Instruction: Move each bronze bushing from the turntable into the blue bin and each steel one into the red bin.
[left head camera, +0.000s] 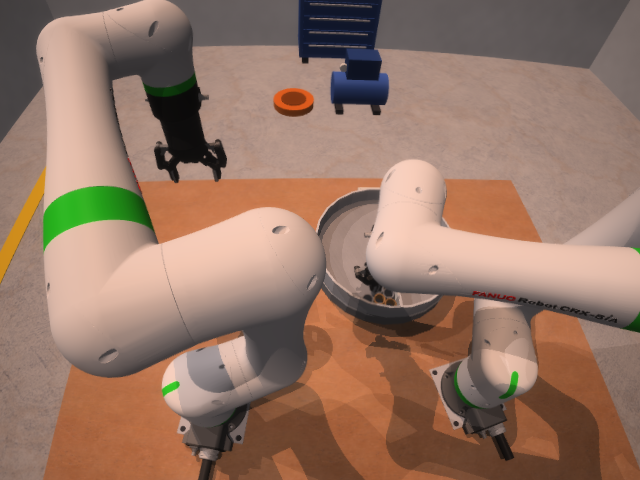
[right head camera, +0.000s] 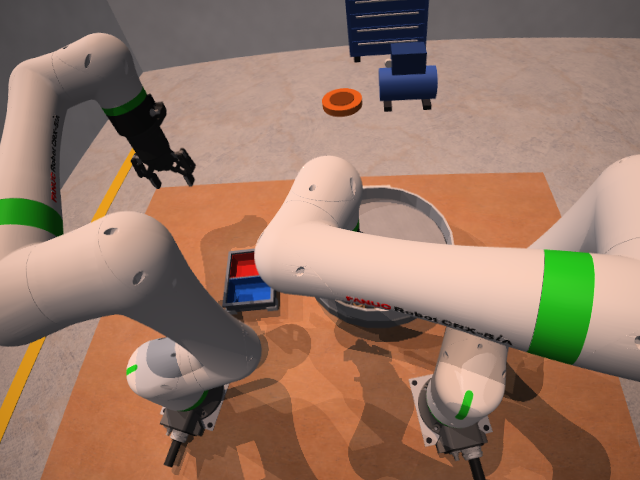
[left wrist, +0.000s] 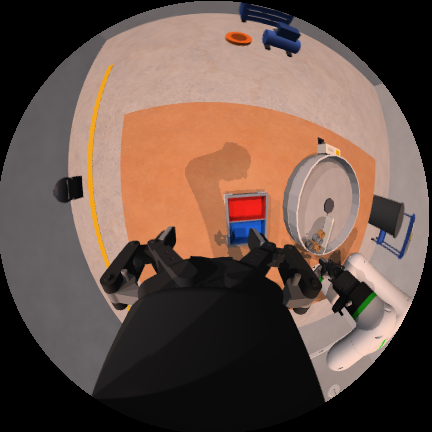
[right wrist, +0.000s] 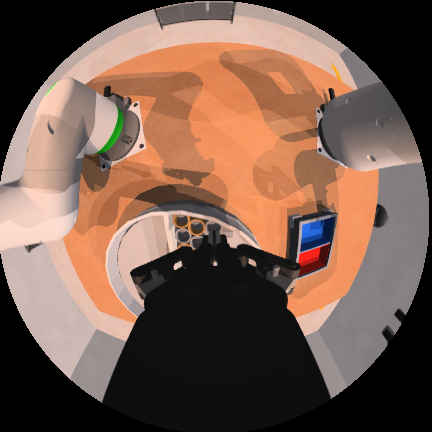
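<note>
The grey turntable (left head camera: 330, 290) (left wrist: 294, 200) (right wrist: 112, 260) holds several upright, ring-shaped bushings, clustered near its wall. Among them are a bronze bushing (right wrist: 197, 235) and a steel bushing (right wrist: 176, 237). The red bin (right head camera: 244, 267) (left wrist: 246, 208) (right wrist: 311, 261) and blue bin (right head camera: 253, 292) (left wrist: 241, 233) (right wrist: 311, 232) share one grey tray. My right gripper (right wrist: 214, 237) is shut and empty over the turntable, beside the cluster, and covers part of it in the right wrist view. My left gripper (left head camera: 196, 179) (right head camera: 174, 184) (left wrist: 211, 234) is open and empty, high up at the left, away from the turntable.
A pale bar (left wrist: 328, 235) lies beside the bushings inside the turntable. My right forearm (left head camera: 516, 263) (right head camera: 439, 279) crosses above the turntable and hides much of it in both head views. An orange ring (left head camera: 293, 110) and a blue compressor (left head camera: 359, 88) are on the floor behind the table.
</note>
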